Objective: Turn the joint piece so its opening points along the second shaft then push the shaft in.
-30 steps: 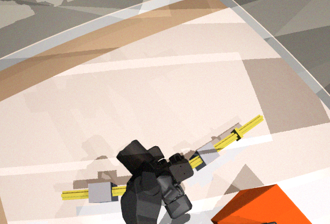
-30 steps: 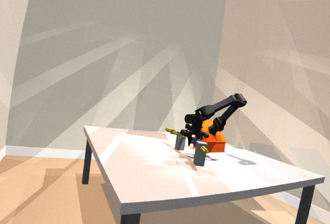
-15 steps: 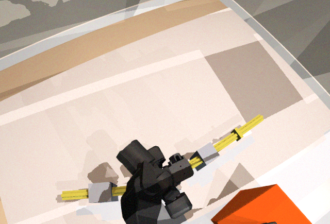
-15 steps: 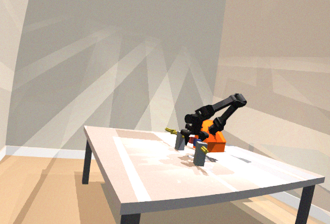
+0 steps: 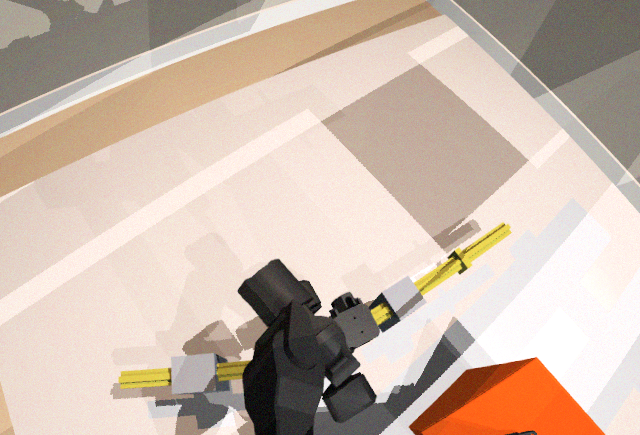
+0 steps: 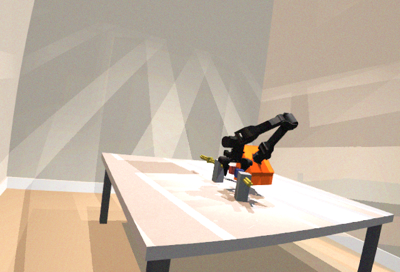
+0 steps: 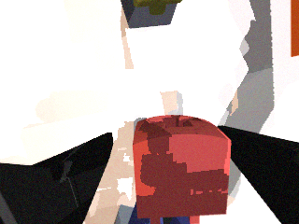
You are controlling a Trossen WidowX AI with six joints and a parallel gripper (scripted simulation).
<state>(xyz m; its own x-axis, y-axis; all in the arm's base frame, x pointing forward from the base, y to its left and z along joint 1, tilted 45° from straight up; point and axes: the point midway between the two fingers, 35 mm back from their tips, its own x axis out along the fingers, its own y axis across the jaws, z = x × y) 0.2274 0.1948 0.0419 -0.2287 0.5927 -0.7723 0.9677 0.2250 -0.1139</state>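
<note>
Right now my gripper tip is 30 mm below the red square joint piece and 10 mm to the right of it.
</note>
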